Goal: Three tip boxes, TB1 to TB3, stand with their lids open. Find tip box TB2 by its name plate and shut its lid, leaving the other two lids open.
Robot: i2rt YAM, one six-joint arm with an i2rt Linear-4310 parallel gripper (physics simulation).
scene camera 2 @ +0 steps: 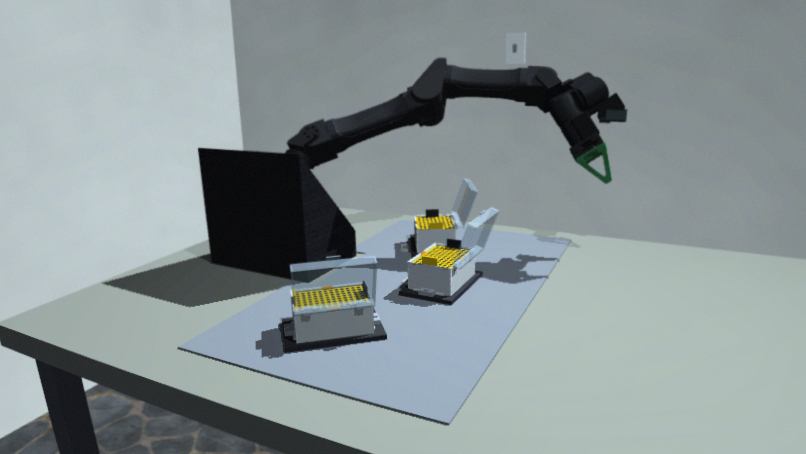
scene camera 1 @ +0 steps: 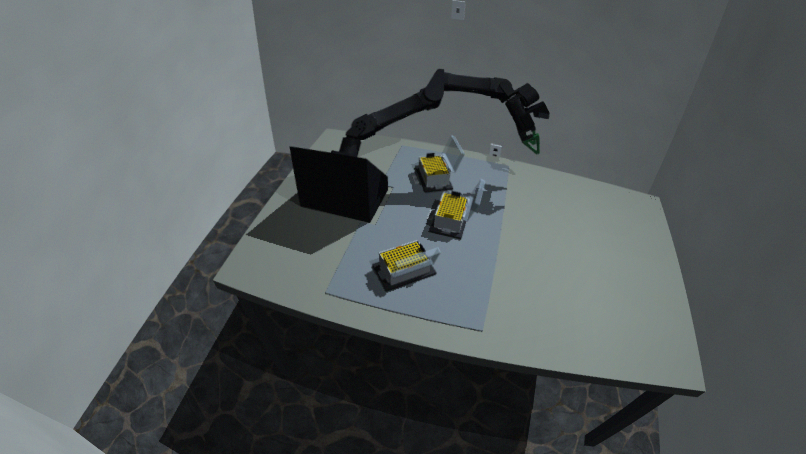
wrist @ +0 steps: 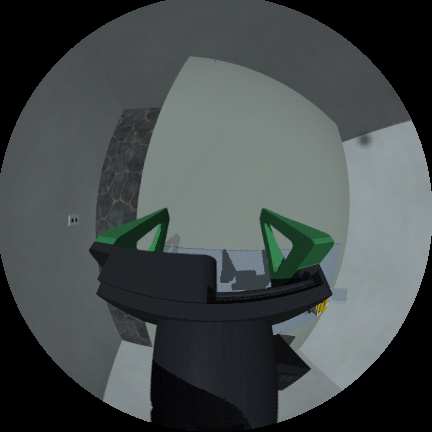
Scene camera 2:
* gripper: 609, 182
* lid: 477, 232
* lid: 467, 193
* lid: 336, 284
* blue-grey mat: 435, 354
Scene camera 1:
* lid: 421, 260
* blue-grey mat: 458, 295
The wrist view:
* gripper: 214, 212
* blue-grey mat: 236, 270
